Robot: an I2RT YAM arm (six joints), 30 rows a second.
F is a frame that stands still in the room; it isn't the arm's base.
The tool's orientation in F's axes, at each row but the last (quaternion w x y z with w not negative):
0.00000 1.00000 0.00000 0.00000
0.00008 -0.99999 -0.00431 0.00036
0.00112 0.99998 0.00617 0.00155
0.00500 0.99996 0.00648 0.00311
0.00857 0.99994 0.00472 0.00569
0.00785 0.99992 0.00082 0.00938
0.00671 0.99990 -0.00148 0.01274
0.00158 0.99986 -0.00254 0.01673
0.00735 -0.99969 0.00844 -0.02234
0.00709 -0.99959 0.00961 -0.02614
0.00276 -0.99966 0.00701 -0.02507
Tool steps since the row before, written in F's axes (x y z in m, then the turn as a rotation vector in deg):
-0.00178 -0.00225 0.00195 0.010 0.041 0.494
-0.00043 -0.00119 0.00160 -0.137 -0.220 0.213
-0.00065 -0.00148 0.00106 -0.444 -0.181 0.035
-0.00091 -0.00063 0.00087 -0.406 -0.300 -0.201
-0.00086 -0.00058 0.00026 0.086 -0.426 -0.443
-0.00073 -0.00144 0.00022 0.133 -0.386 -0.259
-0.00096 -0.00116 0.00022 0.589 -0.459 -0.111
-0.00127 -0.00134 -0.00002 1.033 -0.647 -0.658
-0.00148 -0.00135 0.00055 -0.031 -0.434 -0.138
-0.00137 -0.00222 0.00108 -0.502 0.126 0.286
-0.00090 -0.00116 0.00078 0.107 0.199 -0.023
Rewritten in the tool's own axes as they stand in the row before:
-0.00178 0.00225 -0.00195 0.010 -0.041 -0.494
-0.00044 0.00119 -0.00160 -0.139 0.219 -0.213
-0.00066 0.00147 -0.00106 -0.446 0.176 -0.036
-0.00091 0.00063 -0.00087 -0.411 0.293 0.201
-0.00086 0.00058 -0.00026 0.077 0.419 0.451
-0.00073 0.00144 -0.00021 0.127 0.382 0.267
-0.00095 0.00117 -0.00023 0.587 0.456 0.132
-0.00126 0.00135 -0.00002 1.014 0.640 0.694
-0.00143 0.00137 -0.00064 -0.030 0.436 0.130
-0.00127 0.00223 -0.00118 -0.489 -0.121 -0.310
-0.00084 0.00117 -0.00083 0.103 -0.200 0.029

